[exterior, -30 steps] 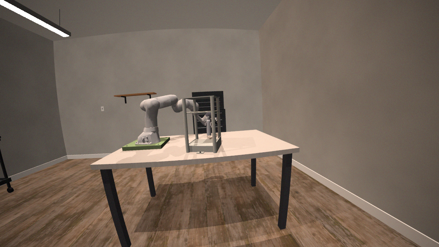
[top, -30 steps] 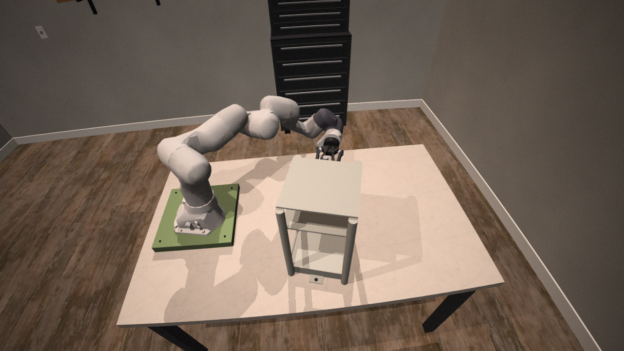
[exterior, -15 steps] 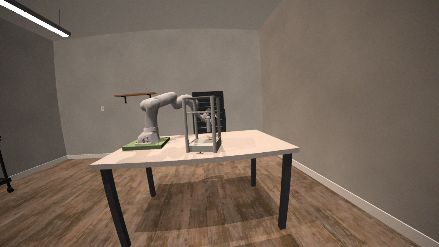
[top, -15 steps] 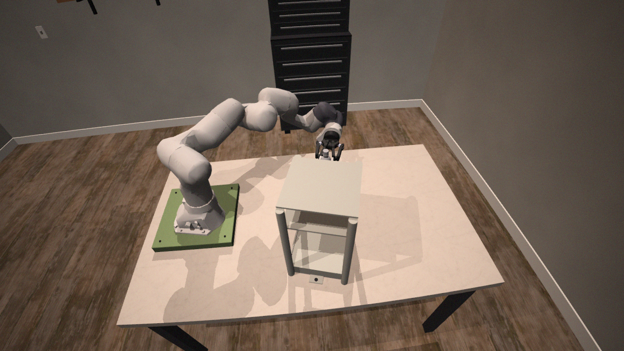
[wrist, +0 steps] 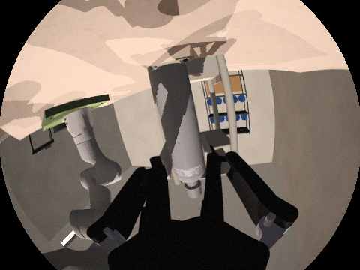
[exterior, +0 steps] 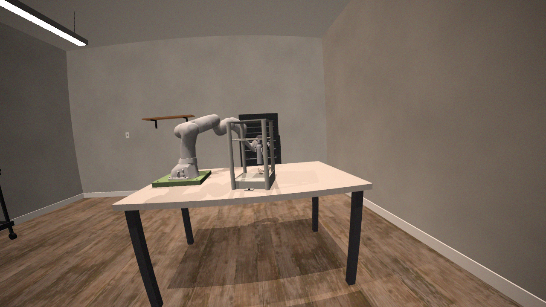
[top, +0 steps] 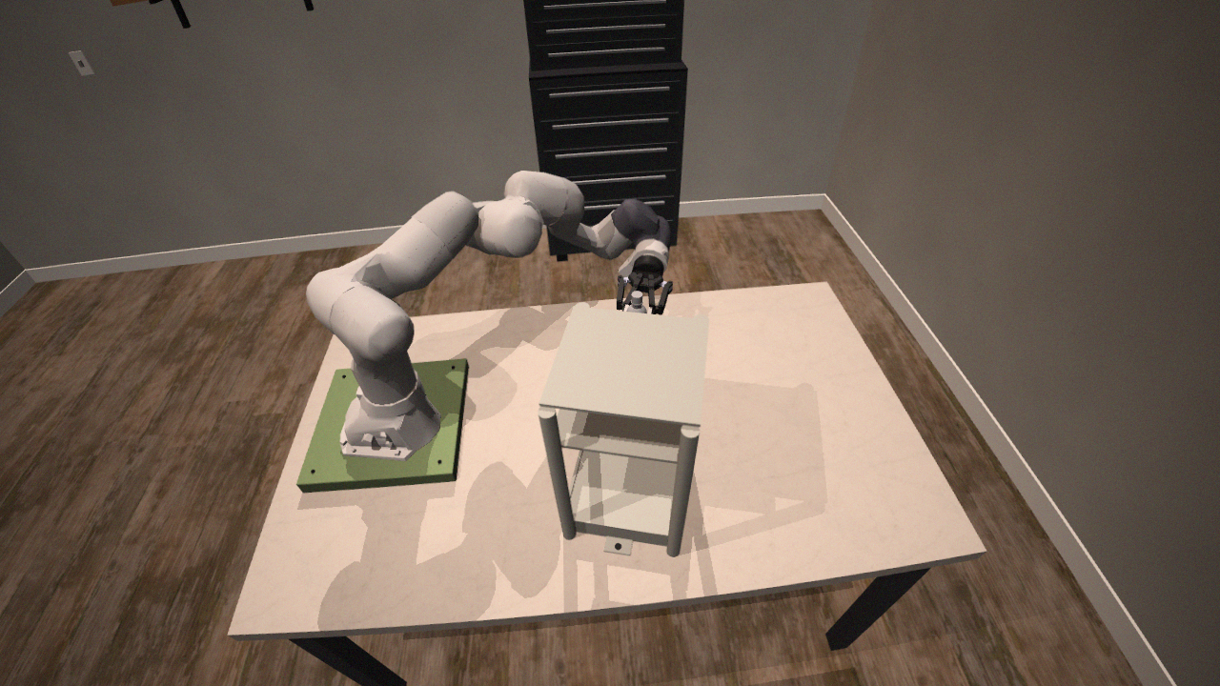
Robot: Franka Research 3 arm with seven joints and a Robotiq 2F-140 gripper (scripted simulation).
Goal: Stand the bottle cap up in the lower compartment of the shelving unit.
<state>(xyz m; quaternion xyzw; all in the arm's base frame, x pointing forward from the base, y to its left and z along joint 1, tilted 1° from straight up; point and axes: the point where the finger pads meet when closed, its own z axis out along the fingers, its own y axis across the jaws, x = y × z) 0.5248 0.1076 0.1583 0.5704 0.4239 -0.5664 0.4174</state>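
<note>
My gripper is now 60 mm past the shelving unit, 310 mm to the left of it and 10 mm below it. The rest, counted from my hand: grey bottle (10 mm above).
</note>
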